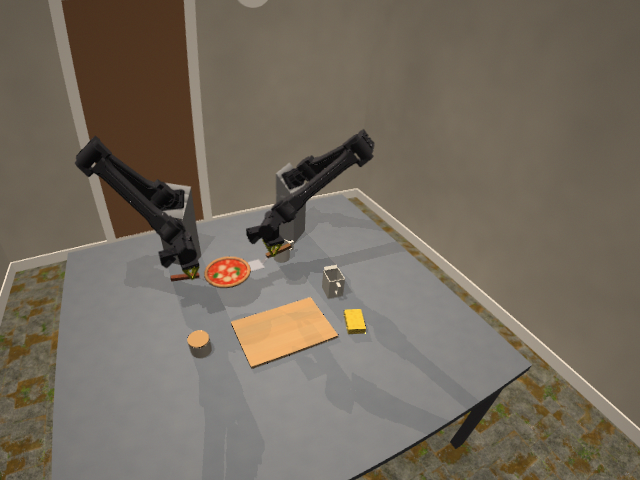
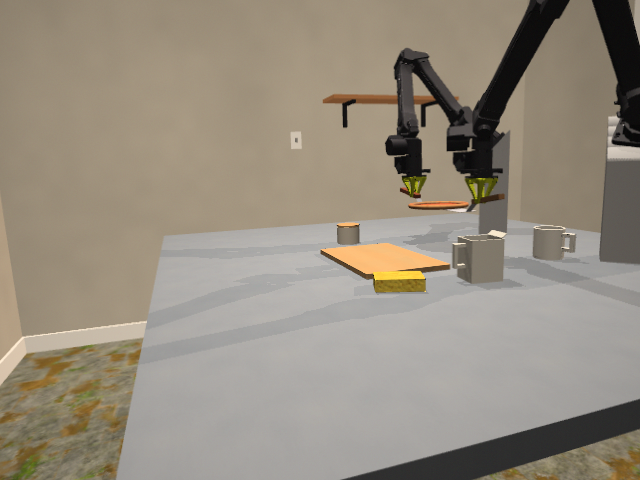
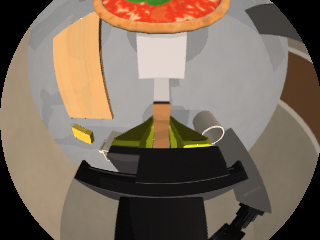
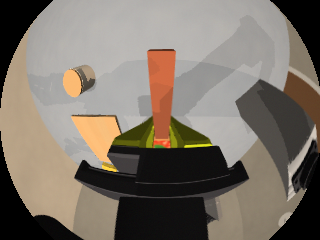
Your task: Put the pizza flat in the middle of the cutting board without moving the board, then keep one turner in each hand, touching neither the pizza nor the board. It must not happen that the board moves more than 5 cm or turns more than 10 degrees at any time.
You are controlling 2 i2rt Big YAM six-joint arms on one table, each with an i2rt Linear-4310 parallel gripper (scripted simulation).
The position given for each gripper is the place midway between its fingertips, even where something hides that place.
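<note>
Image 1: pizza (image 1: 226, 272), wooden cutting board (image 1: 265, 337). Image 2: left gripper (image 2: 480, 203), right gripper (image 2: 414, 197), square mug (image 2: 482, 261), wooden cutting board (image 2: 363, 260). Image 3: left gripper (image 3: 161, 119), wooden cutting board (image 3: 77, 53), turner (image 3: 160, 56). Lidded canister out of frame in image 3. Image 4: lidded canister (image 4: 77, 80), turner (image 4: 161, 62), right gripper (image 4: 161, 119), wooden cutting board (image 4: 99, 131).
</note>
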